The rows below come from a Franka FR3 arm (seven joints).
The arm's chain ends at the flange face. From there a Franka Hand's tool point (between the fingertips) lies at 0.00 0.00 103.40 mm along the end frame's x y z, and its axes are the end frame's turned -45 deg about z.
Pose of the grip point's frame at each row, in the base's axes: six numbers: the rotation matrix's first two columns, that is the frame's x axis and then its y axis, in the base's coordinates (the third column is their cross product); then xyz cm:
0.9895 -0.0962 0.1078 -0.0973 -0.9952 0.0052 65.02 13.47 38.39
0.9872 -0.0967 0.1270 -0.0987 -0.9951 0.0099 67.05 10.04 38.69
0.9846 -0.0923 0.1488 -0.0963 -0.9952 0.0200 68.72 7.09 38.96
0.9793 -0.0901 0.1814 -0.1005 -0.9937 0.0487 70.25 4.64 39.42
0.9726 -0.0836 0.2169 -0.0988 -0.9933 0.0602 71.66 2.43 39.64
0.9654 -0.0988 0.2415 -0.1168 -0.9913 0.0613 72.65 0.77 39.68
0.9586 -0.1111 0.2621 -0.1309 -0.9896 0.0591 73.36 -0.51 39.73
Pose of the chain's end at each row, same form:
0.6309 -0.7717 0.0799 -0.7685 -0.6357 -0.0725 63.92 13.63 48.67
0.6283 -0.7720 0.0968 -0.7678 -0.6353 -0.0828 65.75 10.27 48.95
0.6281 -0.7690 0.1194 -0.7643 -0.6384 -0.0911 67.21 7.44 49.18
0.6214 -0.7664 0.1627 -0.7635 -0.6389 -0.0938 68.43 5.32 49.58
0.6179 -0.7615 0.1959 -0.7576 -0.6433 -0.1108 69.48 3.26 49.71
0.6001 -0.7708 0.2141 -0.7652 -0.6311 -0.1274 70.24 1.67 49.69
0.5853 -0.7783 0.2271 -0.7704 -0.6212 -0.1435 70.75 0.43 49.69

